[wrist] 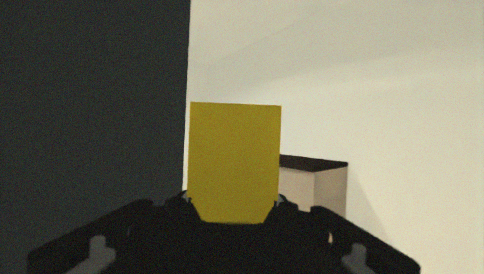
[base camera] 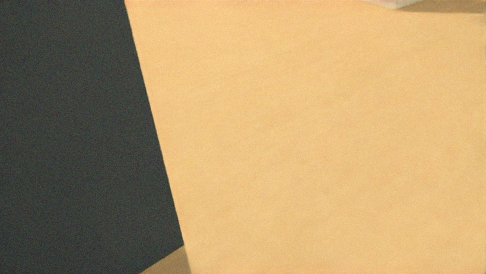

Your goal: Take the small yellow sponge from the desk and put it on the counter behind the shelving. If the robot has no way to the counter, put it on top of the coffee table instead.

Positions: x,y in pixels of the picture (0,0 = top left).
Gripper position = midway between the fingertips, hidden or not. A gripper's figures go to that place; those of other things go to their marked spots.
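Labels:
There's a small yellow sponge (wrist: 234,149) 13 cm from the lens, and my gripper (wrist: 232,197) is 17 cm from the lens.

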